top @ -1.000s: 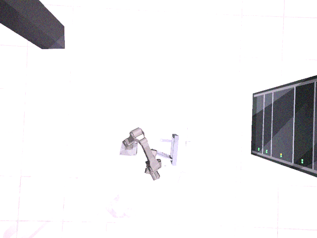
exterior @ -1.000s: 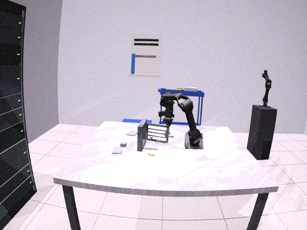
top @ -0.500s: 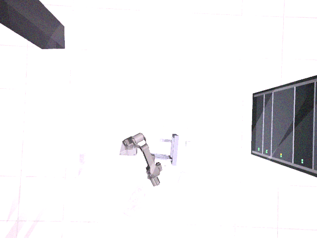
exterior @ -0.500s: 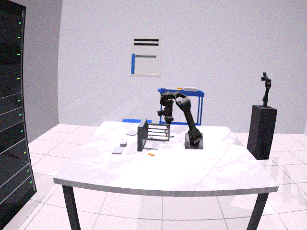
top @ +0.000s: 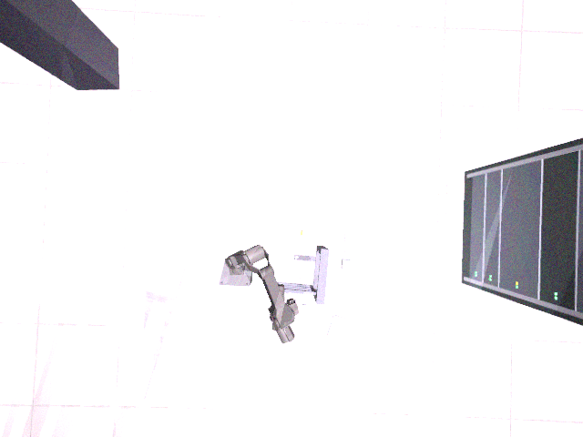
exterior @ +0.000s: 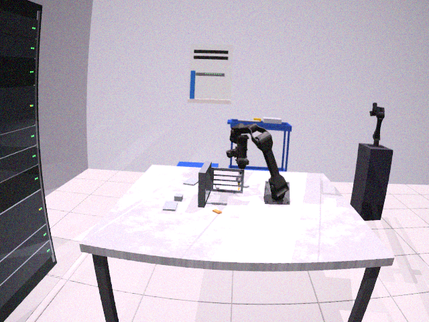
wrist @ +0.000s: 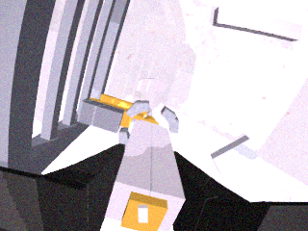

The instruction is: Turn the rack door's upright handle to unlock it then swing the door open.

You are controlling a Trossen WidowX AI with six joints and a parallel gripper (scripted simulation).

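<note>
The orange handle is 1 cm ahead of my gripper tip and 2 cm below it. The rest, counted from my gripper tip: orange piece (13 cm ahead, 29 cm to the left, 12 cm below).
</note>
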